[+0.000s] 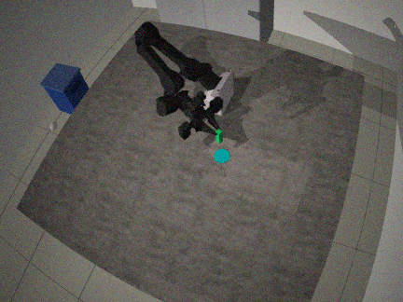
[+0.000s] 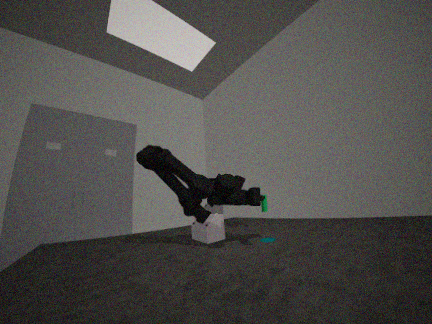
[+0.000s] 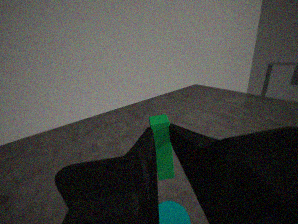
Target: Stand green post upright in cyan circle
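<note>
My gripper tip is 16 cm above the cyan circle. Also, from my gripper tip: green post: 2 cm below.
</note>
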